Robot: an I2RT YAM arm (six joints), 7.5 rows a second.
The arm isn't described. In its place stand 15 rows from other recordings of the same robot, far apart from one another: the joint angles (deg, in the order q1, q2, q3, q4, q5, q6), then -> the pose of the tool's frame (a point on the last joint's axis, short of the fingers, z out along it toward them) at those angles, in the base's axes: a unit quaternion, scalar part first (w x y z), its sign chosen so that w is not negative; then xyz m.
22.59 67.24 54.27 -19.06 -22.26 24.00 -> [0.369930 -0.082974 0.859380 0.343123 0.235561 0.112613 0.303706]
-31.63 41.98 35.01 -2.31 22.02 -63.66 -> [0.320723 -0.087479 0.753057 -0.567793 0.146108 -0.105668 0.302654]
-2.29 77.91 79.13 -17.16 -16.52 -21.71 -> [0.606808 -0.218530 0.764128 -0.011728 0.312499 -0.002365 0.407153]
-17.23 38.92 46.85 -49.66 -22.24 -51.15 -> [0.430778 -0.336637 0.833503 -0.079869 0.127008 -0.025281 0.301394]
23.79 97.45 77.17 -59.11 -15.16 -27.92 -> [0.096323 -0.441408 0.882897 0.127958 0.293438 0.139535 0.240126]
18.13 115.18 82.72 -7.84 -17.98 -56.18 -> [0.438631 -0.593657 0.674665 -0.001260 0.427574 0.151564 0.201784]
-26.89 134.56 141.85 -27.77 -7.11 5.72 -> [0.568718 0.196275 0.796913 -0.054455 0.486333 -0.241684 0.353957]
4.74 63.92 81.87 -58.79 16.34 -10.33 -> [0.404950 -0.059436 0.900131 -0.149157 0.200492 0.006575 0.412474]
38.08 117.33 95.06 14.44 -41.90 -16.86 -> [0.553620 -0.533185 0.516154 0.377895 0.371220 0.321069 0.297018]
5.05 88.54 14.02 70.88 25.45 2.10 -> [0.676202 0.132371 0.714941 -0.118690 0.242824 0.006100 0.150579]
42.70 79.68 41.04 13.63 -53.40 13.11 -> [0.246775 -0.425799 0.666881 0.559524 0.192150 0.216201 0.226853]
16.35 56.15 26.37 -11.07 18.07 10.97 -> [0.432833 0.023086 0.900210 -0.041777 0.192110 0.044851 0.192607]
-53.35 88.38 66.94 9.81 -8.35 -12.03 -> [0.560815 0.229709 0.739568 -0.292848 0.224708 -0.293357 0.321672]
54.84 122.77 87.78 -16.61 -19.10 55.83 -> [0.055592 -0.046514 0.931725 0.355857 0.258181 0.386768 0.159793]
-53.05 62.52 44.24 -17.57 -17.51 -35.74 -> [0.416252 0.063942 0.880441 -0.217877 0.151106 -0.183070 0.264618]
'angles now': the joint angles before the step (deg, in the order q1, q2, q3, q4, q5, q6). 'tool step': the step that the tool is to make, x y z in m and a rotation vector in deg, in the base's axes. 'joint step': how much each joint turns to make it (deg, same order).
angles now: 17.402, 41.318, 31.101, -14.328, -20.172, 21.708
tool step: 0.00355, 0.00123, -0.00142, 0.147, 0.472, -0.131
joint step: 0.045, 1.208, 0.054, 0.868, 0.042, 0.351
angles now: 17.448, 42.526, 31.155, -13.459, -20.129, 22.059
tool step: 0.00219, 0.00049, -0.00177, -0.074, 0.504, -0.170
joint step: -0.046, 0.781, -0.042, 0.366, 0.078, 0.133
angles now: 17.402, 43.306, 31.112, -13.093, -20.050, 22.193
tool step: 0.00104, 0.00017, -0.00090, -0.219, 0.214, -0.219
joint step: 0.001, 0.373, -0.001, 0.090, 0.261, -0.039
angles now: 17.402, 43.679, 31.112, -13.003, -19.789, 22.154
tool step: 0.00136, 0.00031, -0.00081, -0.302, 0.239, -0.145
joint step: 0.008, 0.505, 0.085, 0.055, 0.232, -0.137
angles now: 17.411, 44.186, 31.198, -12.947, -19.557, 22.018
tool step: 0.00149, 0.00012, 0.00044, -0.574, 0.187, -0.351
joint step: -0.007, 0.535, 0.419, -0.335, 0.525, -0.307
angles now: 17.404, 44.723, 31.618, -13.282, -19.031, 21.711
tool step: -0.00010, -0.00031, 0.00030, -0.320, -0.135, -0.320
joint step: -0.003, -0.074, 0.067, -0.166, 0.438, -0.178
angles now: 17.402, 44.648, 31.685, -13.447, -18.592, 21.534
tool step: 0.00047, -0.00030, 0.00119, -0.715, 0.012, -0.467
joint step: 0.000, 0.171, 0.465, -0.650, 0.721, -0.419
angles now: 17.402, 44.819, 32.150, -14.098, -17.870, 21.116
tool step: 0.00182, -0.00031, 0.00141, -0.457, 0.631, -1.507
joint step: 0.009, 0.591, 0.729, -0.732, 1.462, 0.491
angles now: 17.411, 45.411, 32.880, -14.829, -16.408, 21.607
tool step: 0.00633, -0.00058, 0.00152, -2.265, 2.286, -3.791
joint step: -0.007, 2.325, 2.093, -2.494, 4.028, 0.540
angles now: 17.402, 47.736, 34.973, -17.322, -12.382, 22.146
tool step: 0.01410, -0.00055, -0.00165, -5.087, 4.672, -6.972
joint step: 0.001, 5.284, 3.594, -4.164, 7.727, 0.909
